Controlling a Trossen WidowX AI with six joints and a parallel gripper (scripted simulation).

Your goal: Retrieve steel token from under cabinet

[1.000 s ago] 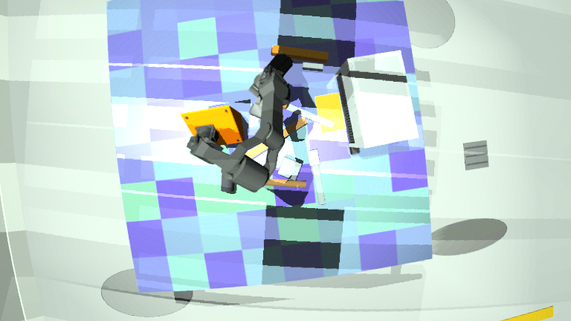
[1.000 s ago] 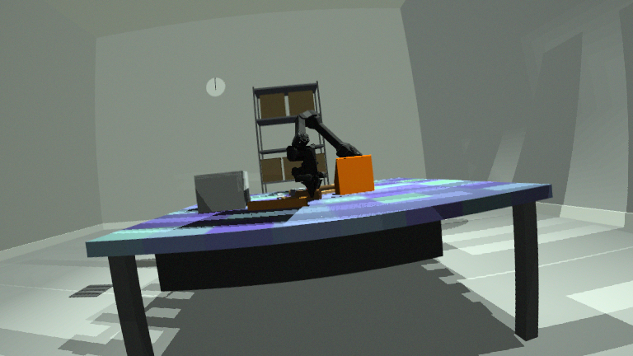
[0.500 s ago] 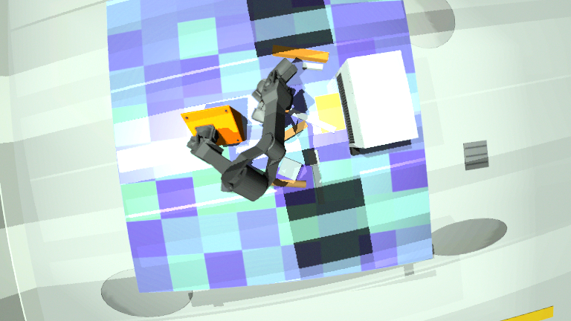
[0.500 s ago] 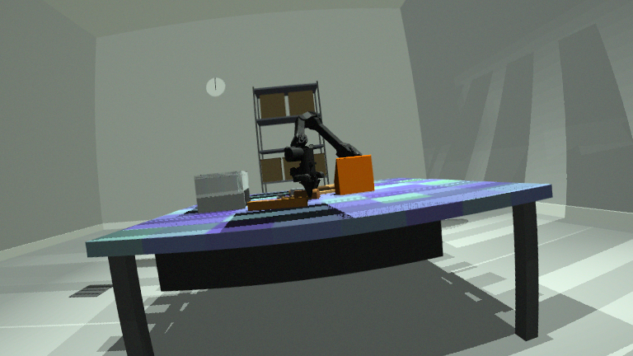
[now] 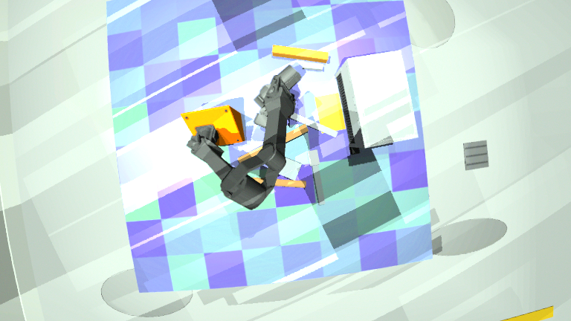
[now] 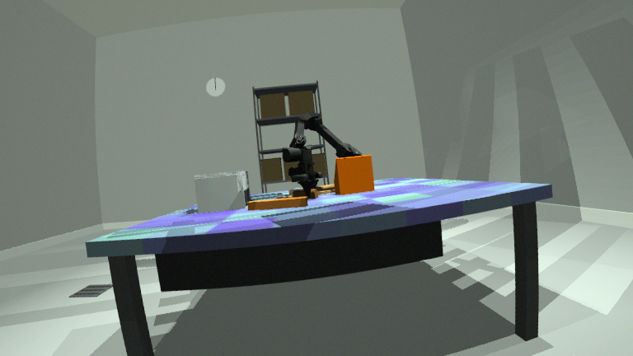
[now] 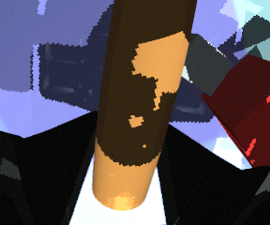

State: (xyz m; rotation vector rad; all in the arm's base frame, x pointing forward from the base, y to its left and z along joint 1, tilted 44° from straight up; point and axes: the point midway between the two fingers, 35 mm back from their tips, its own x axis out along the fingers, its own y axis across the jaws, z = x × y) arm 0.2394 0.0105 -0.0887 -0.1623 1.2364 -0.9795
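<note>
My gripper tip is 7 cm to the left of the red cube, 2 cm past it and 1 cm below it. From my gripper tip the other things lie so: flat wooden stick: 15 cm to the right, 2 cm behind; orange bar: 19 cm to the left, 14 cm ahead, 1 cm above; small white block: 18 cm ahead, 14 cm to the left.
</note>
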